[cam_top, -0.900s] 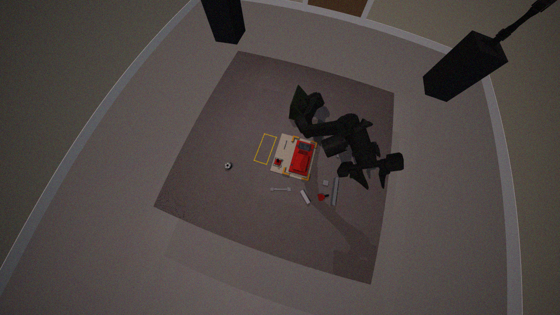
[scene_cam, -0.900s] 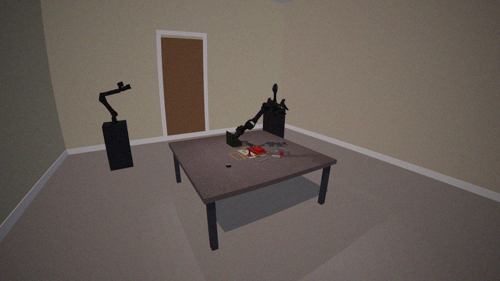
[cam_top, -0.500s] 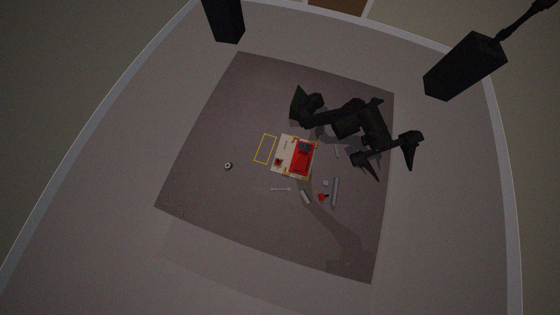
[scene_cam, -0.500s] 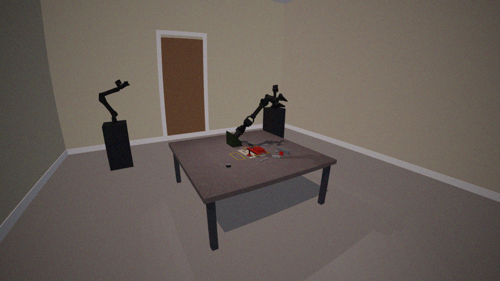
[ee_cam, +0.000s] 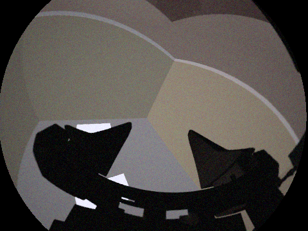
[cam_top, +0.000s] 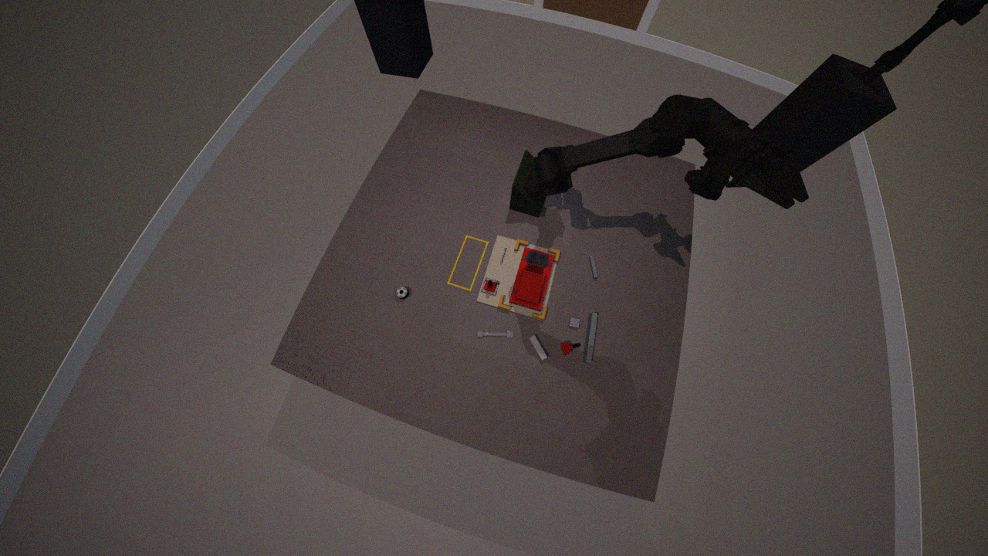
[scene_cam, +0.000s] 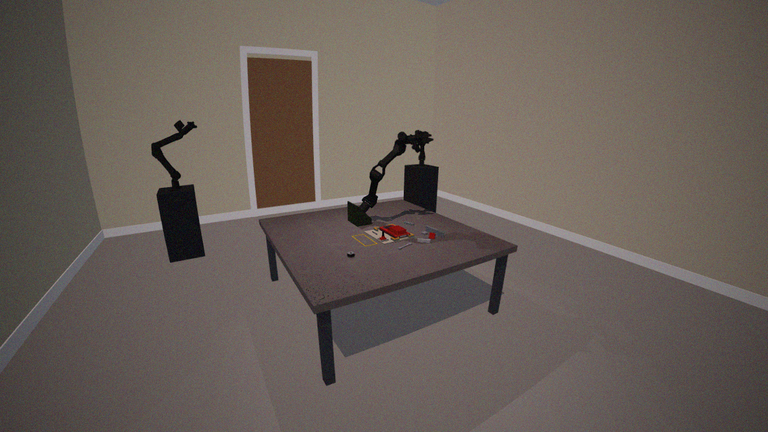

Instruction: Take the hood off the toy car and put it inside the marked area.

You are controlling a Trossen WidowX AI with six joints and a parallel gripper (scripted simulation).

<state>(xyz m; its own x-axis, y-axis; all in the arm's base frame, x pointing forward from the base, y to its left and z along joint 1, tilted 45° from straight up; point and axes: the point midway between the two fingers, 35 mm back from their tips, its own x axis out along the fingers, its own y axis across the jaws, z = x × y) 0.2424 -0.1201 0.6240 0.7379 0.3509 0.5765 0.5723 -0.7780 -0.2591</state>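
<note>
My gripper tip is 580 mm above the hood, 290 mm to the left of it and 40 mm short of it. From my gripper tip the other things lie so: white wheel (700 mm to the right, 610 mm below, 170 mm ahead).
</note>
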